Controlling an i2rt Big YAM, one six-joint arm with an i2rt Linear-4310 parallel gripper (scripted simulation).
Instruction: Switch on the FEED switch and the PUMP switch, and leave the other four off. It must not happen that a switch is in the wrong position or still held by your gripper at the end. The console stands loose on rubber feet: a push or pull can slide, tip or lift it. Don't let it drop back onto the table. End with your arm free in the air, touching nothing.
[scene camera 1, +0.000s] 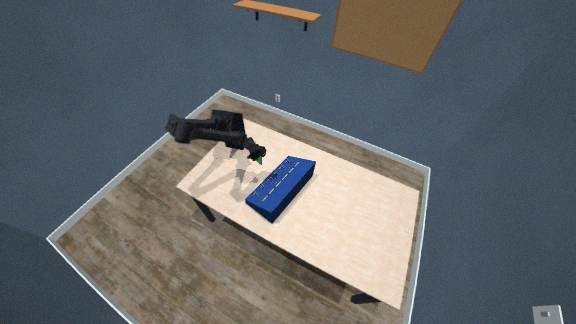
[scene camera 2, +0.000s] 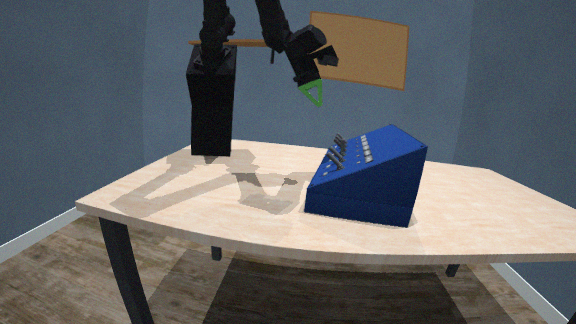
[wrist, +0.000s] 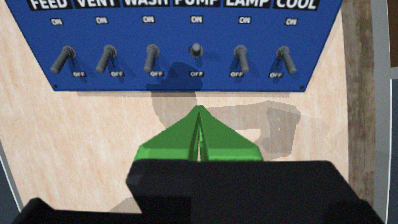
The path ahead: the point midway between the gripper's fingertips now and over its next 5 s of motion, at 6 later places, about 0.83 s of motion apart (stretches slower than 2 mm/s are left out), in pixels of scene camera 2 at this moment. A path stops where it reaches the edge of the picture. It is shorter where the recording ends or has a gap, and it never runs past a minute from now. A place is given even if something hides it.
The gripper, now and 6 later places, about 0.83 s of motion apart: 320, 106; 320, 108; 317, 110; 324, 129; 329, 139; 332, 139; 334, 137
